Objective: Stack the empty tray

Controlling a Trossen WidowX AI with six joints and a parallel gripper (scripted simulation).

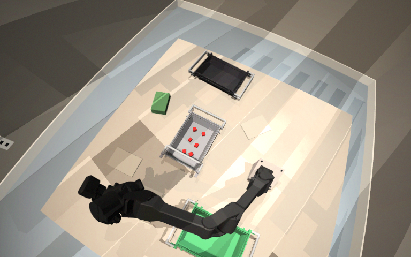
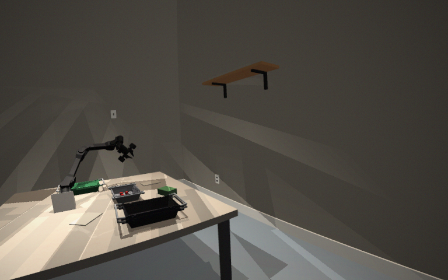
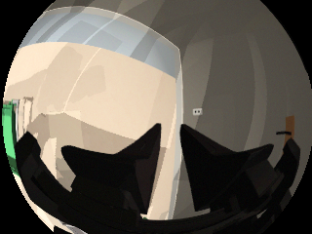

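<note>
Right now the green tray is 440 mm behind my gripper tip, 70 mm to the right of it and 180 mm below it. Round my gripper tip: green block (120 mm ahead, 540 mm to the right, 200 mm below).
</note>
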